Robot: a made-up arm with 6 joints. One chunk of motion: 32 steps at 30 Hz.
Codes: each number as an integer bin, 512 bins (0 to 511) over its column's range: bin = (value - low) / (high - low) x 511, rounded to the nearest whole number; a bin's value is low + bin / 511 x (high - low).
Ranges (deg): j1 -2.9..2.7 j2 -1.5..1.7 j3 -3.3..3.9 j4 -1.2..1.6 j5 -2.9..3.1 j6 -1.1..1
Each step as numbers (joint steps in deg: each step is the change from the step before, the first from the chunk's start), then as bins.
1 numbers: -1.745 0.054 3.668 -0.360 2.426 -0.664
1 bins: 105 248 495 153 454 106
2 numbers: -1.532 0.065 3.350 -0.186 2.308 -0.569
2 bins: 125 250 472 185 444 129
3 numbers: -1.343 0.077 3.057 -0.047 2.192 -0.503
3 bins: 142 252 451 210 434 145
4 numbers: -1.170 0.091 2.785 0.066 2.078 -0.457
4 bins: 158 254 432 231 424 156
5 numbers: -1.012 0.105 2.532 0.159 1.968 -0.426
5 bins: 172 256 414 248 415 164
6 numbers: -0.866 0.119 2.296 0.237 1.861 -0.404
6 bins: 186 259 397 262 405 169
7 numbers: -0.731 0.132 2.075 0.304 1.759 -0.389
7 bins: 198 261 381 274 397 173
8 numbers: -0.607 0.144 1.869 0.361 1.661 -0.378
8 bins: 209 263 367 285 388 176
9 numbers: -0.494 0.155 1.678 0.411 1.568 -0.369
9 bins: 220 264 353 294 381 178
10 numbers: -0.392 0.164 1.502 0.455 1.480 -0.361
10 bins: 229 266 341 302 373 180
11 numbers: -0.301 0.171 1.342 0.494 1.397 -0.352
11 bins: 237 267 329 309 366 182
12 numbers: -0.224 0.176 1.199 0.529 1.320 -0.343
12 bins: 244 268 319 316 359 184
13 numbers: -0.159 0.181 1.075 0.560 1.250 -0.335
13 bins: 250 268 311 321 353 186
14 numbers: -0.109 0.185 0.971 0.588 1.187 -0.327
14 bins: 255 269 303 326 348 188
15 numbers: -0.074 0.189 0.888 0.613 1.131 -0.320
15 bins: 258 270 297 331 343 190
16 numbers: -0.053 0.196 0.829 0.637 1.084 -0.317
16 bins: 260 271 293 335 339 191
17 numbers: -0.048 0.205 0.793 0.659 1.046 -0.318
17 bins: 260 272 290 339 336 190
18 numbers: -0.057 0.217 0.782 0.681 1.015 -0.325
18 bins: 259 274 290 343 333 189
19 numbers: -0.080 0.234 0.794 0.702 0.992 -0.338
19 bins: 257 277 291 347 331 185
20 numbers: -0.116 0.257 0.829 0.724 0.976 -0.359
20 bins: 254 281 293 351 330 180
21 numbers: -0.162 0.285 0.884 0.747 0.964 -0.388
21 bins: 250 285 297 355 329 173
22 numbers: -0.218 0.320 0.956 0.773 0.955 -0.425
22 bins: 245 291 302 360 328 164
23 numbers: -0.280 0.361 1.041 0.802 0.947 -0.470
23 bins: 239 297 308 365 328 153
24 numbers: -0.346 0.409 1.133 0.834 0.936 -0.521
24 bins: 233 305 315 371 327 141
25 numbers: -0.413 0.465 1.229 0.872 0.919 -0.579
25 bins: 227 314 321 378 325 127
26 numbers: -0.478 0.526 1.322 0.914 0.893 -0.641
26 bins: 221 324 328 386 323 112
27 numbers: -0.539 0.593 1.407 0.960 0.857 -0.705
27 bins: 215 334 334 394 320 96
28 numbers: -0.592 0.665 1.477 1.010 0.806 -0.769
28 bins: 211 346 339 403 316 81
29 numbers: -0.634 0.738 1.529 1.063 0.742 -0.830
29 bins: 207 357 343 413 310 66
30 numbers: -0.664 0.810 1.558 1.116 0.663 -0.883
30 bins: 204 369 345 423 303 53
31 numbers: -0.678 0.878 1.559 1.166 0.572 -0.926
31 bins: 203 380 345 432 296 42
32 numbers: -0.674 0.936 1.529 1.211 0.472 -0.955
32 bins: 203 389 343 440 287 35
